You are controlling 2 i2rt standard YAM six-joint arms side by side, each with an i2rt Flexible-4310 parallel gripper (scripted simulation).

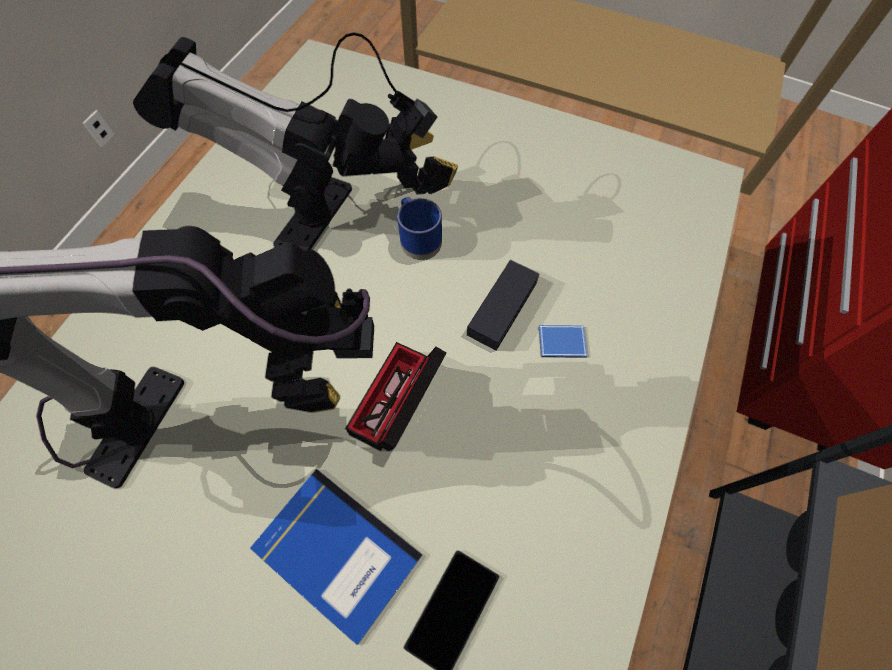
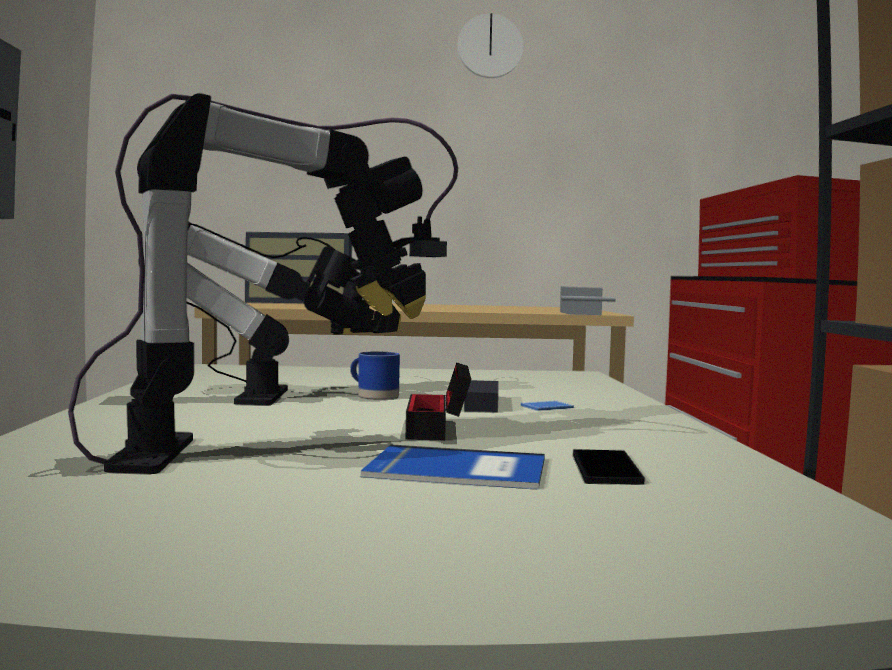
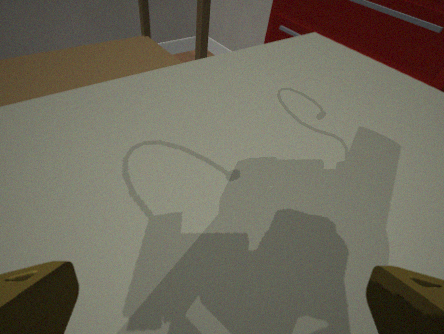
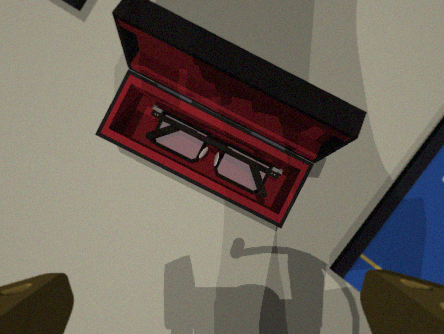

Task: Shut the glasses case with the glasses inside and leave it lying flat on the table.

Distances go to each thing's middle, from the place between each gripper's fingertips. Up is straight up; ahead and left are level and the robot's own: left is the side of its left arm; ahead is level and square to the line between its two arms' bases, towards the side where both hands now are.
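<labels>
My left hand (image 1: 444, 153) is 7 cm above the case lid (image 1: 390, 439), 19 cm short of it and 41 cm to the left of it. Counting from that same left hand, I find the blue mug (image 1: 419, 214) 9 cm below, 2 cm ahead and 11 cm to the right, while the dark box (image 1: 495, 316) is 11 cm below, 22 cm ahead and 16 cm to the right. The blue card (image 1: 555, 340) is 13 cm below my left hand, 35 cm ahead of it and 17 cm to the right of it.
As for my right gripper, it is 17 cm above the dark glasses (image 1: 399, 378), 3 cm to the right of them and 4 cm short of them. From my right hand, the case lid is 12 cm below, 4 cm to the left and 9 cm ahead, and the glasses case (image 1: 406, 358) is 14 cm below, 4 cm to the left and 7 cm ahead. The dark box is 17 cm below my right hand, 12 cm ahead of it and 28 cm to the left of it.
</labels>
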